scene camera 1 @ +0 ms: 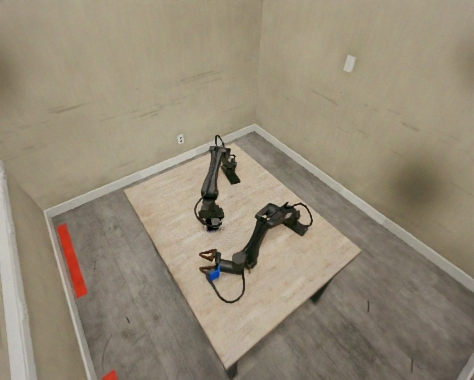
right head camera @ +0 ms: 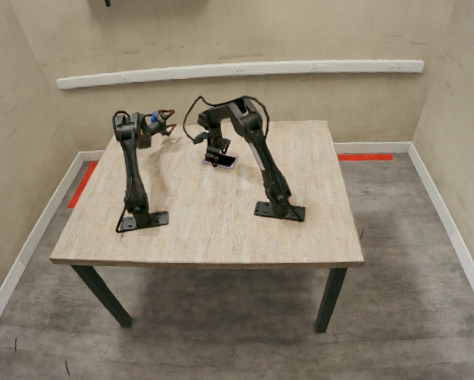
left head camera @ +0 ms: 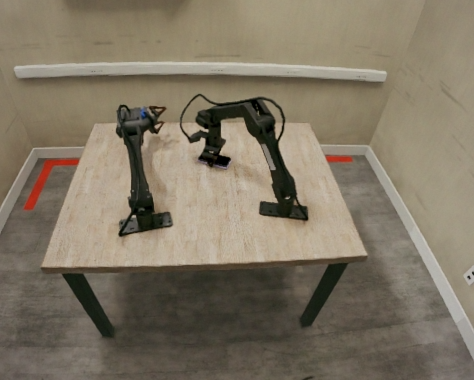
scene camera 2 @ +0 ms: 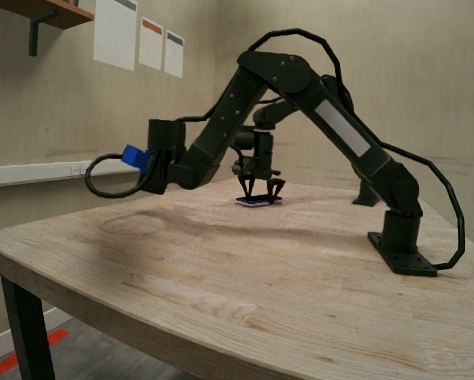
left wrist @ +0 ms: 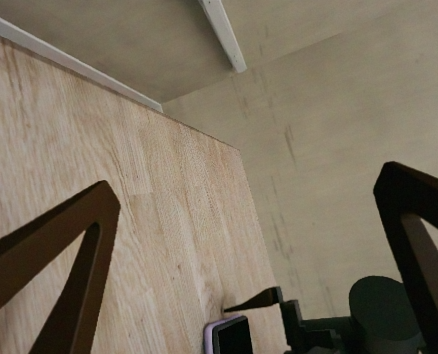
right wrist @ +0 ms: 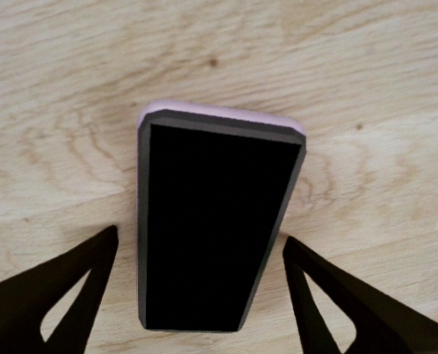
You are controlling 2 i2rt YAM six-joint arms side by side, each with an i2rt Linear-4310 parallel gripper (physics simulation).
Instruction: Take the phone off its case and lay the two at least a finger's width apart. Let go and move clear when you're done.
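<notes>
A black phone point(right wrist: 215, 225) point(left wrist: 234, 337) lies face up on its lilac case point(right wrist: 220, 111) point(left wrist: 208, 336), flat on the table. The two are stacked together. They also show as one dark slab in the right head camera point(right head camera: 229, 161). My right gripper point(right wrist: 204, 239) point(scene camera 2: 260, 200) is open and points down, with one finger on each long side of the phone, low over the table. My left gripper point(left wrist: 238, 184) point(left head camera: 163, 119) point(scene camera 1: 204, 262) is open and empty, held above the table to the left of the phone in the left head camera.
The wooden table point(left head camera: 200, 225) point(scene camera 2: 225, 280) carries both arm bases point(left head camera: 145, 222) point(left head camera: 284, 210). The left arm reaches up along the table's left part in the left head camera. A white rail point(left head camera: 200, 69) runs along the wall behind the table.
</notes>
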